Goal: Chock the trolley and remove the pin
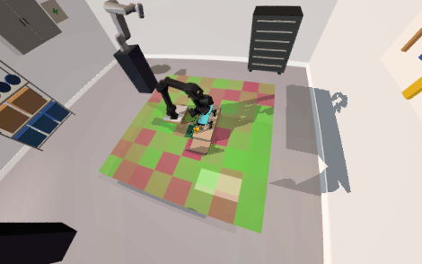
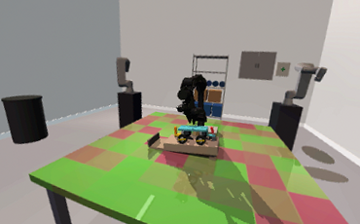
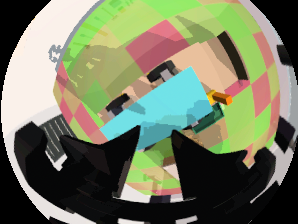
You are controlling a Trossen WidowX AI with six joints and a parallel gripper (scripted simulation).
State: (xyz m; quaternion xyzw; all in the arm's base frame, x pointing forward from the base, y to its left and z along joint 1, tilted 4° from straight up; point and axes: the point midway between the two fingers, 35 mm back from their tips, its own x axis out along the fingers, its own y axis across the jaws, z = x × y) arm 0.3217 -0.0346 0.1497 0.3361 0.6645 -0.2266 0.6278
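The red-headed stop pin lies 130 mm to the left of my gripper tip and 50 mm below it. Round my gripper tip: ramp (130 mm below, 10 mm to the left, 10 mm ahead); yellow chock (100 mm below, 90 mm to the right, 50 mm behind); trolley (60 mm below, 20 mm to the left, 10 mm ahead).
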